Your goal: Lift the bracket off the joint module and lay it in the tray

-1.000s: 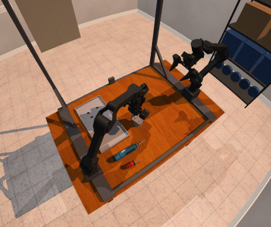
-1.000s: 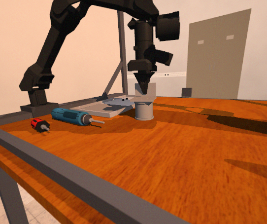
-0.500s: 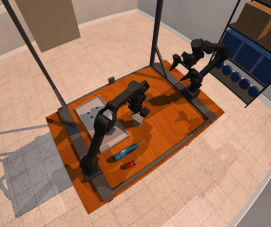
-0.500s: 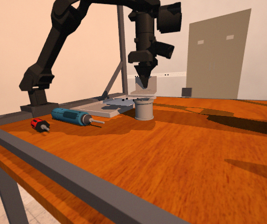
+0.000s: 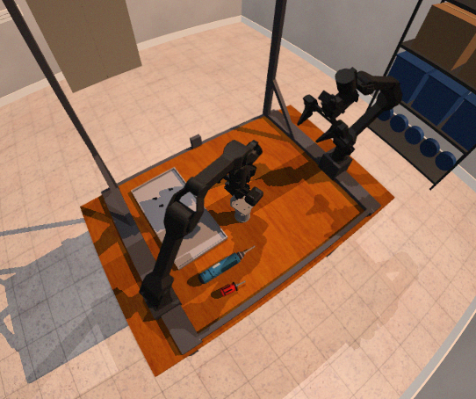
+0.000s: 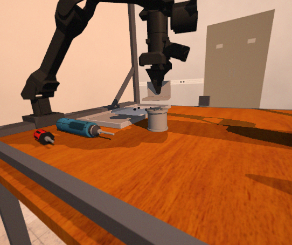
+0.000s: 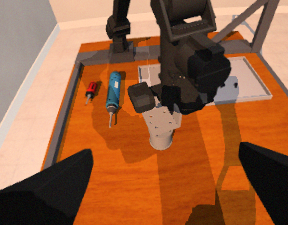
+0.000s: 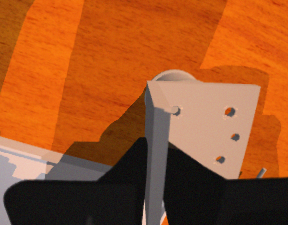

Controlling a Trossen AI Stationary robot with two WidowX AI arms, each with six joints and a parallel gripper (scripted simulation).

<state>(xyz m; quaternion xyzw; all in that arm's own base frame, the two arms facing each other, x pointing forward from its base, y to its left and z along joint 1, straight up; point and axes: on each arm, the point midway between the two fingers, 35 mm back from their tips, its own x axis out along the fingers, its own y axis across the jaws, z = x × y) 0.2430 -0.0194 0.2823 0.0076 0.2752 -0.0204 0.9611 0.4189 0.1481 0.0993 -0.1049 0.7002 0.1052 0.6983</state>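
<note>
Now: the tray 20 cm to the right of my right hand, 15 cm behind it and 13 cm below it. Round my right hand: grey L-shaped bracket 4 cm below, 3 cm ahead, 1 cm to the left; grey joint module 11 cm below, 3 cm ahead, 1 cm to the left; small red screwdriver 23 cm ahead, 21 cm to the right, 12 cm below.
</note>
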